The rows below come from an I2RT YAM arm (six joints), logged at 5 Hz.
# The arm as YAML. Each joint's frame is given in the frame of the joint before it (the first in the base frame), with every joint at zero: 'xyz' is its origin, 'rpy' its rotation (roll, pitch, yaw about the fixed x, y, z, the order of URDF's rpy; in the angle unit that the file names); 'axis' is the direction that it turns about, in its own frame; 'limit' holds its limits. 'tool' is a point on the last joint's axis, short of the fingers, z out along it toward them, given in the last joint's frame.
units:
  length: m
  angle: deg
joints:
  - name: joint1
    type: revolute
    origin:
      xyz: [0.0, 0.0, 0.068]
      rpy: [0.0, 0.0, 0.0]
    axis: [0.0, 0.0, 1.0]
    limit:
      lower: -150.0
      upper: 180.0
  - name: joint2
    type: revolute
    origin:
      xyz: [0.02, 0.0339, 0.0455]
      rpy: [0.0, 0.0, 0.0]
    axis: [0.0, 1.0, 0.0]
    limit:
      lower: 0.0
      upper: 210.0
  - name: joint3
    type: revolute
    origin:
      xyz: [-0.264, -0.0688, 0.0]
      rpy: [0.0, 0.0, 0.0]
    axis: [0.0, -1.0, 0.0]
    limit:
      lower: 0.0
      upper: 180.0
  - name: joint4
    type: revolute
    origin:
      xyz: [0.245, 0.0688, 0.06]
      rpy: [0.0, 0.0, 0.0]
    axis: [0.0, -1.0, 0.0]
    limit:
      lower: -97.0
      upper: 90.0
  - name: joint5
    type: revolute
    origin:
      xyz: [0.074, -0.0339, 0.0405]
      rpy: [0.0, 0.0, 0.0]
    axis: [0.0, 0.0, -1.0]
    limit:
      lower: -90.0
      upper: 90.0
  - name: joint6
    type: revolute
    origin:
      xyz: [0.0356, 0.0, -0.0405]
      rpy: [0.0, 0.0, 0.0]
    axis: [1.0, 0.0, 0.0]
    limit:
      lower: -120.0
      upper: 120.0
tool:
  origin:
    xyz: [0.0, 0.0, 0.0]
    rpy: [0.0, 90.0, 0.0]
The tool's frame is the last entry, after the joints.
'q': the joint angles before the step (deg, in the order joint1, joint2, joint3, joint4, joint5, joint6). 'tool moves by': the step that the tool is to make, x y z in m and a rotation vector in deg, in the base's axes. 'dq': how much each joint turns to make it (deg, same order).
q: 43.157, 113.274, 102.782, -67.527, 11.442, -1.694
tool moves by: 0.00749, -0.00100, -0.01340, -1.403, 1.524, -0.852
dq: -0.831, 2.012, 0.002, -0.066, 0.000, 0.022
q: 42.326, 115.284, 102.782, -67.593, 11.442, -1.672
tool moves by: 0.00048, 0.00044, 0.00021, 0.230, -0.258, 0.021
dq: 0.000, 0.000, 0.021, 0.329, 0.000, -0.021
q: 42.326, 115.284, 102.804, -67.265, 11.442, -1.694
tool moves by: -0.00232, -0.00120, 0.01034, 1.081, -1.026, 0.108
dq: 0.087, -1.201, 0.504, -0.219, -0.109, 0.000
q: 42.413, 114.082, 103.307, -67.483, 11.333, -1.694
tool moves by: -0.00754, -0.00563, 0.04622, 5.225, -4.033, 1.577
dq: 0.001, -4.043, 4.217, -1.530, -1.508, -1.245
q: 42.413, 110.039, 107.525, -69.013, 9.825, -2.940
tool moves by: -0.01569, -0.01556, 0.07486, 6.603, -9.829, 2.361
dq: -0.086, -5.530, 8.263, -1.553, 0.568, -2.993
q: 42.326, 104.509, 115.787, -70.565, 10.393, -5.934
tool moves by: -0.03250, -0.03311, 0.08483, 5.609, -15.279, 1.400
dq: -0.044, -6.928, 9.159, 0.087, 3.868, -5.071
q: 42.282, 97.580, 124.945, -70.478, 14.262, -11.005
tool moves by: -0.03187, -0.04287, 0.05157, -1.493, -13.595, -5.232
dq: -0.982, -6.535, 3.914, 0.611, 9.574, -5.770
